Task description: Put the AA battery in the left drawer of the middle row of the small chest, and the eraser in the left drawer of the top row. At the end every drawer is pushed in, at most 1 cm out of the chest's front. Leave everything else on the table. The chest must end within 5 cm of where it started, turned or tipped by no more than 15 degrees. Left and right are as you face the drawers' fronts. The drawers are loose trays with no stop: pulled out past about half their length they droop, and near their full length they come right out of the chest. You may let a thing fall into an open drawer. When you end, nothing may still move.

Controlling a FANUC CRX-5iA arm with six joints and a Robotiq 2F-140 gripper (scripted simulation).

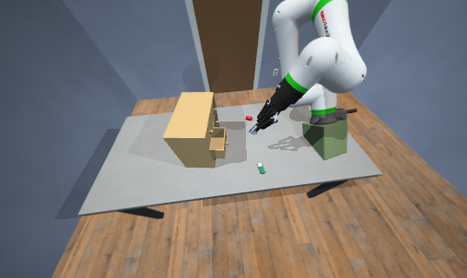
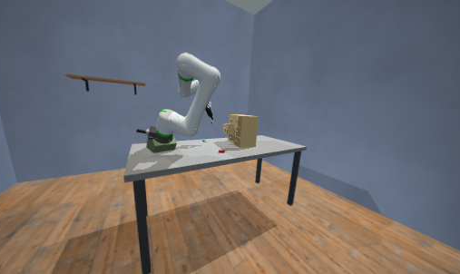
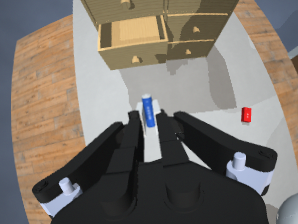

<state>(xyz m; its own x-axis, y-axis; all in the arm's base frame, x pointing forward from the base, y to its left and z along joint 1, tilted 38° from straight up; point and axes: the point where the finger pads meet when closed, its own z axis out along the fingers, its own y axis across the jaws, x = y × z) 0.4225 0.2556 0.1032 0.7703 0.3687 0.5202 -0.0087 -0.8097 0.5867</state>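
Right now my hand is 1 cm short of the blue AA battery and 2 cm above it. The rest, counted from my hand: red block 1 cm behind, 31 cm to the right, 24 cm below.
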